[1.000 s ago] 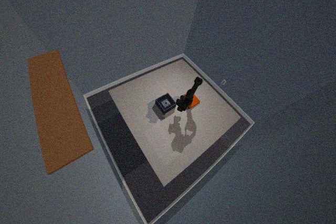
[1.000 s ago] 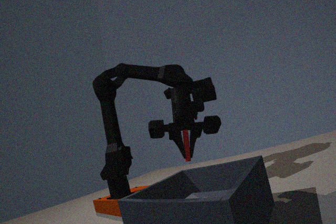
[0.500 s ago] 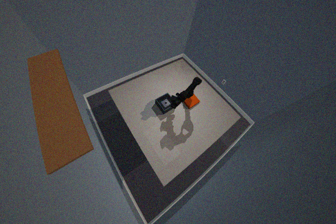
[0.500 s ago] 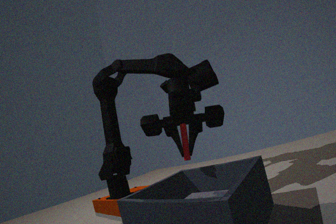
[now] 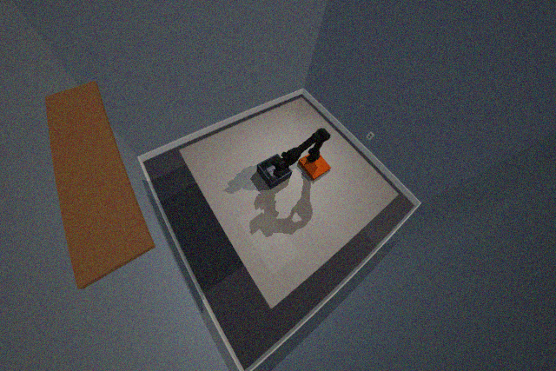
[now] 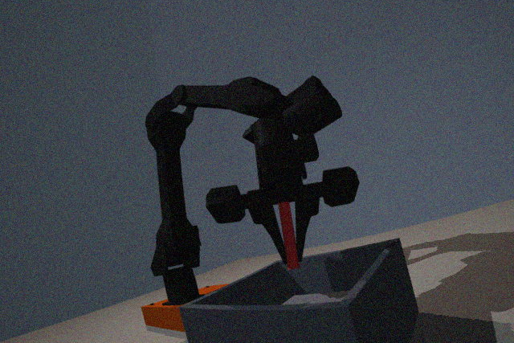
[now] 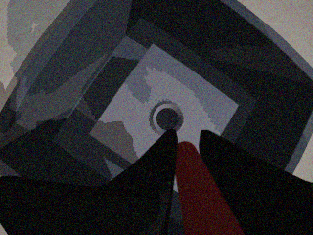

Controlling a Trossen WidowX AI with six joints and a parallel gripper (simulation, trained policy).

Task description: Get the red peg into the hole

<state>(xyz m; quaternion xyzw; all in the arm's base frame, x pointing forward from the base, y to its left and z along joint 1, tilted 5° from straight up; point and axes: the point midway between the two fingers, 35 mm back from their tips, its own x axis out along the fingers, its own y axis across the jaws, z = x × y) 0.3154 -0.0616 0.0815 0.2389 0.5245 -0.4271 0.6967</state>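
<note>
The red peg is 3 cm above my gripper tip, 2 cm to the left of it and 1 cm behind it. Round my gripper tip: dark box: 8 cm below, 1 cm to the right, 1 cm ahead; then pale plate: 7 cm below, 1 cm to the right, 1 cm ahead.
</note>
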